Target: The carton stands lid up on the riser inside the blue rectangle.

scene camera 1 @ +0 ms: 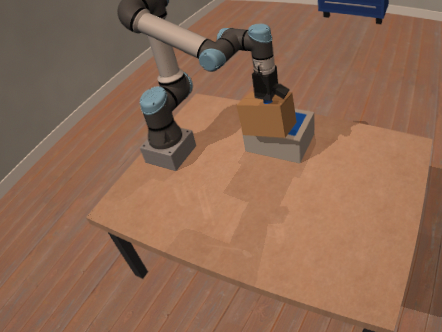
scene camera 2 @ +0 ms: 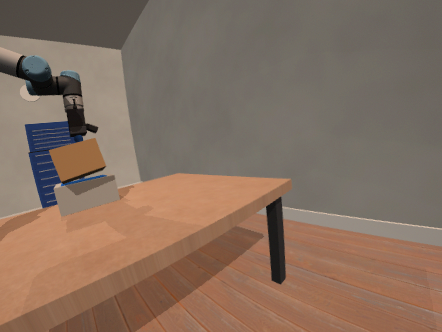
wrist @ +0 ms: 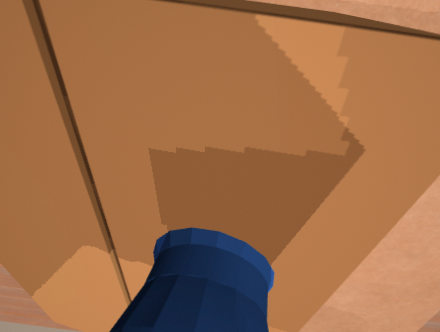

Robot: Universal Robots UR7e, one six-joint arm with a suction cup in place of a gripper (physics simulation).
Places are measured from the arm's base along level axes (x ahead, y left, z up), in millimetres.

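Where they show: hand, its tool point: [scene camera 1: 268, 104] [scene camera 2: 80, 146] [wrist: 213, 242]; arm's base, origin of its link: [scene camera 1: 165, 137].
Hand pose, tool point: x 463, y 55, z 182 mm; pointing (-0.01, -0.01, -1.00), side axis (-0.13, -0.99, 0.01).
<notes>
Things, the pixels of their top centre, and the offset from my tool point. Level surfaces: height alone.
- brown carton, centre of its top: [scene camera 1: 265, 95] [scene camera 2: 74, 141] 23 mm left, 15 mm back, 24 mm up
- grey riser, centre of its top: [scene camera 1: 278, 120] [scene camera 2: 84, 179] 102 mm left, 4 mm ahead, 152 mm down
- blue rectangle, centre of its top: [scene camera 1: 278, 120] [scene camera 2: 84, 179] 102 mm left, 4 mm ahead, 152 mm down
- wooden table, height of its surface: 272 mm down
My gripper [scene camera 1: 268, 100] [scene camera 2: 78, 138] [wrist: 212, 265] is a blue suction cup, on and holding the brown carton [scene camera 1: 265, 118] [scene camera 2: 78, 160] [wrist: 215, 90] by its upper face. A seam runs along that face in the wrist view, left of the cup. The carton is over the grey riser [scene camera 1: 272, 149] [scene camera 2: 90, 197], slightly tilted in the scene camera 2 view, with its lower left edge close to the riser's top. Part of the blue rectangle [scene camera 1: 300, 121] [scene camera 2: 94, 177] shows beside and below the carton; the rest is hidden. Whether the carton touches the riser cannot be told.
The riser stands on the wooden table [scene camera 1: 350, 210] [scene camera 2: 175, 200]. The arm's grey base block [scene camera 1: 167, 152] is on the same table, left of the riser in the scene camera 1 view. A blue cabinet [scene camera 1: 352, 7] [scene camera 2: 47, 137] stands on the floor beyond the table.
</notes>
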